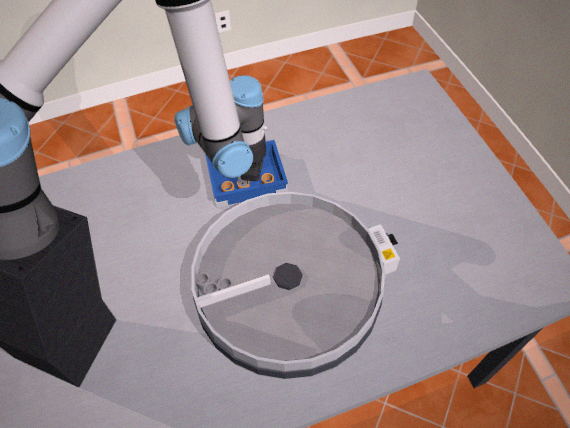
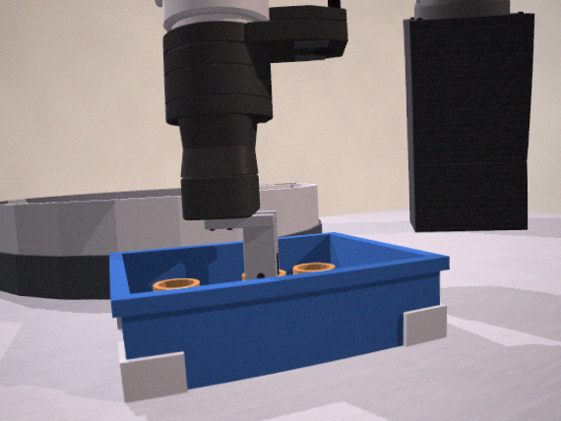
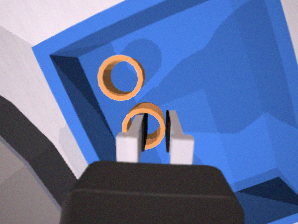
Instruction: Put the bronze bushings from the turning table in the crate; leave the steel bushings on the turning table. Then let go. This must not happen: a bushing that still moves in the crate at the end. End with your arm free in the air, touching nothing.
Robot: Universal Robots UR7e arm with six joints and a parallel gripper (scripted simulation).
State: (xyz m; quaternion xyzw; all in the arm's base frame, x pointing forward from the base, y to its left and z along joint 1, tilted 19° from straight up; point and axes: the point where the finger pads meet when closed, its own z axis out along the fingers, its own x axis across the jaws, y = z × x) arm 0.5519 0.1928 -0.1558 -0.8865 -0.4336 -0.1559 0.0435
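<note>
The blue crate lies 2 cm ahead of my hand and 2 cm to the left of it. From my hand the other things lie so: turning table: 3 cm behind, 31 cm to the right, 2 cm above.
</note>
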